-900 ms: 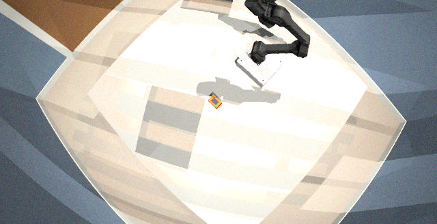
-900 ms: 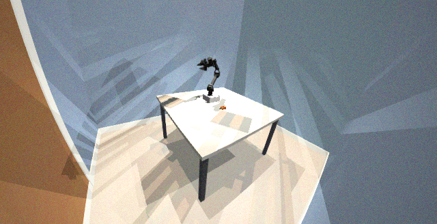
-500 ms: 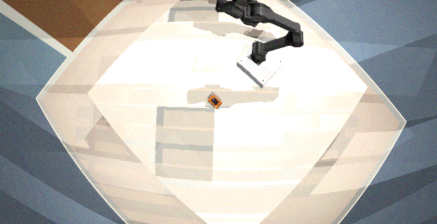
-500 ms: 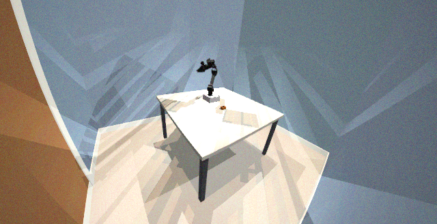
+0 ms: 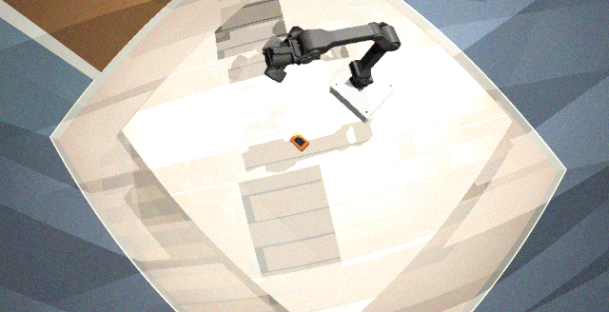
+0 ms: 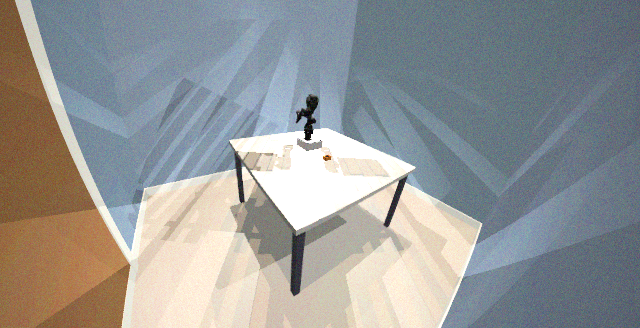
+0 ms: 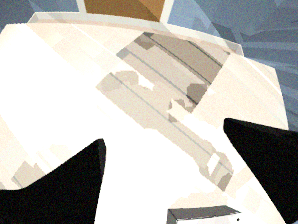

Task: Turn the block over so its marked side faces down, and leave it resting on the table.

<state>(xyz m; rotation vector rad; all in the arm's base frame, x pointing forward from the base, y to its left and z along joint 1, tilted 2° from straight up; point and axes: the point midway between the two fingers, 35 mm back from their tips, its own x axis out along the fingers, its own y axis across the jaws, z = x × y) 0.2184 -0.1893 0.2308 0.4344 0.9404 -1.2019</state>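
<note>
The orange block lies 110 mm ahead of my gripper tip, 230 mm to the left of it and 270 mm below it.
</note>
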